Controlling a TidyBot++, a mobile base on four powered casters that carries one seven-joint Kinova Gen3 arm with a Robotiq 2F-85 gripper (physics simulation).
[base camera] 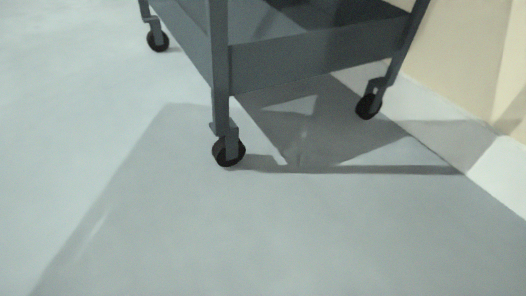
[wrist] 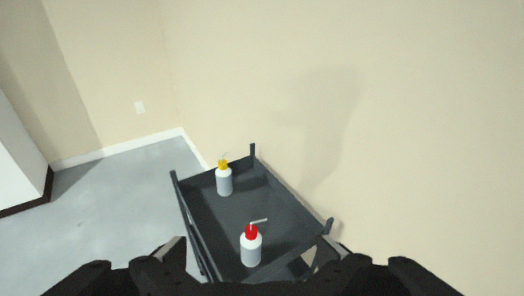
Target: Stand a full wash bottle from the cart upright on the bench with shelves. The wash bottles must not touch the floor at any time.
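Places are measured from the arm's base along level axes (x left, y down, z back), in metres.
Where they show: gripper, between the fingertips: [wrist: 252,251].
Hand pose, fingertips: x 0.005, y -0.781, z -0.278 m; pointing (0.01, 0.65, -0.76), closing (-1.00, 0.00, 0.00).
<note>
Things, the pixels of their centre, and the offset from my fingertips.
- white wash bottle with a red cap, middle of its body: [wrist: 254,240] dx -0.006, dy +0.428, dz -0.270 m
- second wash bottle with a yellow cap, middle of its body: [wrist: 224,172] dx +0.102, dy +0.428, dz -0.547 m
The dark grey cart [base camera: 280,67] [wrist: 295,200] stands beside the wall; its lower part and casters show in the base camera view. In the wrist view a white wash bottle with a red cap [wrist: 251,248] stands upright in the cart's top tray, near the end closer to me. A second wash bottle with a yellow cap [wrist: 224,181] stands upright near the far end. How full they are is too small to tell. My gripper [wrist: 252,251] is open and empty, with its fingers apart at the bottom of the wrist view, at a distance from both bottles. The bench with shelves cannot be made out.
The beige wall [base camera: 455,65] [wrist: 425,125] with its white baseboard [base camera: 440,102] runs along the right side of the cart. A white block-like piece with a dark base [wrist: 20,155] stands at the left of the wrist view. The cart's corner posts rise above its tray.
</note>
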